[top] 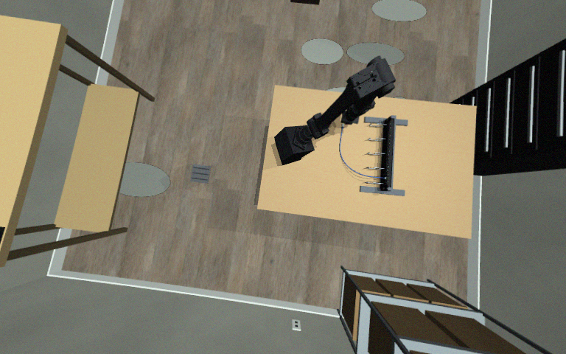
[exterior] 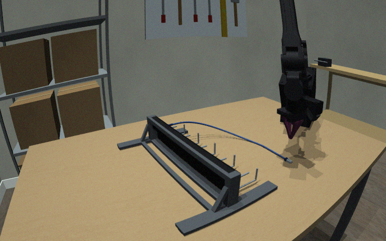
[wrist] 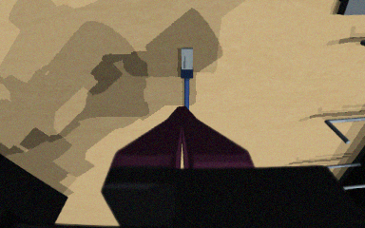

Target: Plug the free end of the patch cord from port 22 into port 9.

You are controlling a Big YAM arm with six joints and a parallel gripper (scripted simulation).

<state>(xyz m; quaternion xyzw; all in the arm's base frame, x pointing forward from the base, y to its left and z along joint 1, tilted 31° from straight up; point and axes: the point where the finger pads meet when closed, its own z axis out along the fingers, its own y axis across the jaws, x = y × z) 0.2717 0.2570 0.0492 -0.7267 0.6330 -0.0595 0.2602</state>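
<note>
The grey plug lies 8 cm below my hand and 2 cm to the left of it.
</note>
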